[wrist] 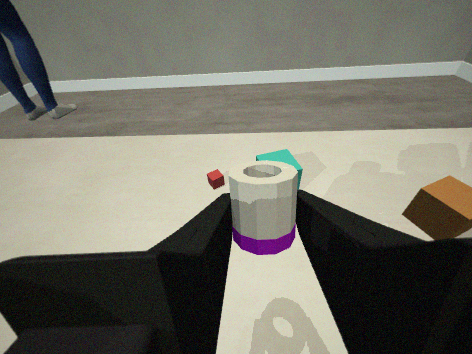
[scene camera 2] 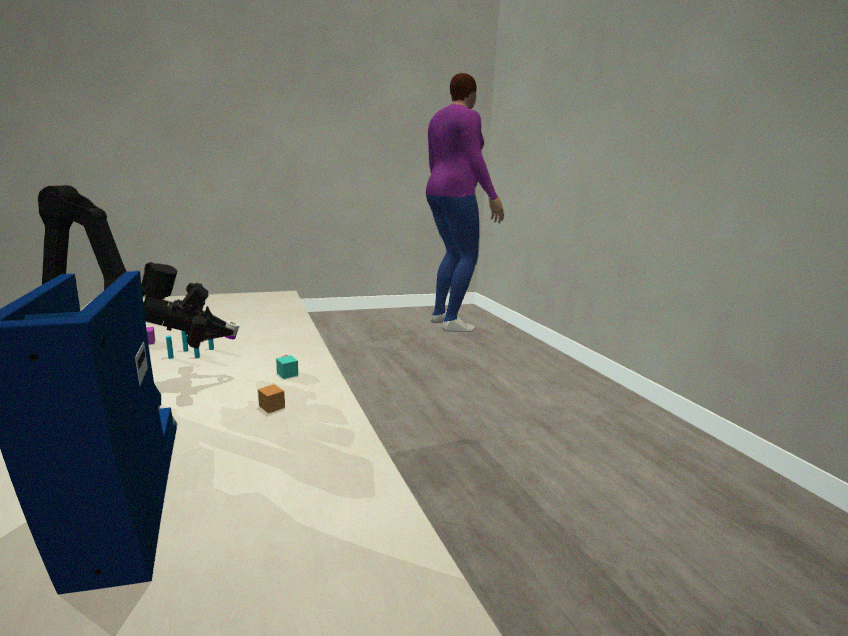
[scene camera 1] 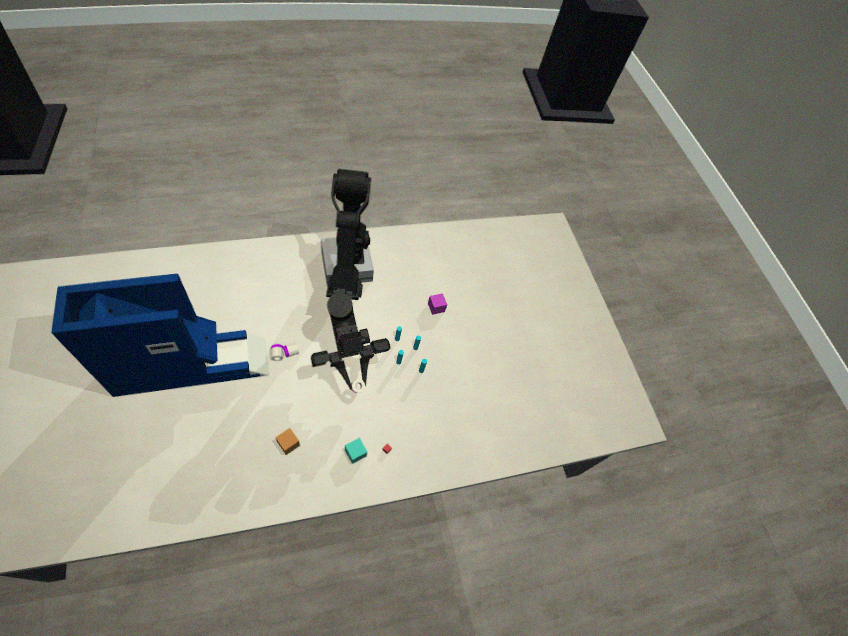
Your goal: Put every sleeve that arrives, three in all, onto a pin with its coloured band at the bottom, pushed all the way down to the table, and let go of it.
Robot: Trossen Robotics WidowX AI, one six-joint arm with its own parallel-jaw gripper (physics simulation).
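Observation:
My gripper (scene camera 1: pixel 356 384) (scene camera 2: pixel 231 330) (wrist: pixel 261 200) is shut on a whitish sleeve (scene camera 1: pixel 358 387) (scene camera 2: pixel 234 328) (wrist: pixel 264 212). The sleeve's purple band (wrist: pixel 264 245) is at its lower end and its open hole faces up. The gripper holds it above the table (scene camera 1: pixel 506 403), off to the side of several bare teal pins (scene camera 1: pixel 417 342) (scene camera 2: pixel 169 347), which stand upright. Two more sleeves are by the chute's mouth in scene camera 1: one sleeve (scene camera 1: pixel 276 354) with a purple band at its far end, and another sleeve (scene camera 1: pixel 293 351) lying on its side against it. Their exact tilt is hard to tell.
A tall blue dispenser (scene camera 1: pixel 136 362) (scene camera 2: pixel 61 410) stands left of the arm. An orange cube (scene camera 1: pixel 287 440) (scene camera 2: pixel 271 398) (wrist: pixel 442 207), a teal cube (scene camera 1: pixel 355 449) (scene camera 2: pixel 287 366) (wrist: pixel 280 157), a small red cube (scene camera 1: pixel 387 448) (wrist: pixel 215 179) and a magenta cube (scene camera 1: pixel 437 303) (scene camera 2: pixel 150 335) lie on the table. A person (scene camera 2: pixel 455 157) stands beyond it.

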